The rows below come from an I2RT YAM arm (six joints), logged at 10 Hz.
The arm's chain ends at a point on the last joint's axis. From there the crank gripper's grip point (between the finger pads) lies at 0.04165 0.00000 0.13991 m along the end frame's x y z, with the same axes.
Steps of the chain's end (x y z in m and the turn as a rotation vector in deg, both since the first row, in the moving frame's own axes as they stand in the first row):
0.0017 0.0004 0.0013 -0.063 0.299 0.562
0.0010 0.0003 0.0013 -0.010 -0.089 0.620
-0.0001 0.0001 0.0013 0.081 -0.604 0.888
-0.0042 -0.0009 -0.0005 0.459 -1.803 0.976
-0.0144 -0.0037 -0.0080 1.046 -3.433 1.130
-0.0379 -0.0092 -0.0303 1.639 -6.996 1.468
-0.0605 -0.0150 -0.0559 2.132 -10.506 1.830
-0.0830 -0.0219 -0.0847 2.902 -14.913 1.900
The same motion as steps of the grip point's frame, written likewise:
0.0024 0.0010 0.0011 -0.063 0.299 0.562
0.0008 0.0008 0.0014 -0.010 -0.089 0.620
-0.0016 0.0005 0.0017 0.081 -0.604 0.888
-0.0086 -0.0014 0.0007 0.459 -1.803 0.976
-0.0228 -0.0055 -0.0058 1.046 -3.433 1.130
-0.0552 -0.0124 -0.0263 1.639 -6.996 1.468
-0.0866 -0.0194 -0.0507 2.132 -10.506 1.830
-0.1203 -0.0284 -0.0788 2.902 -14.913 1.900

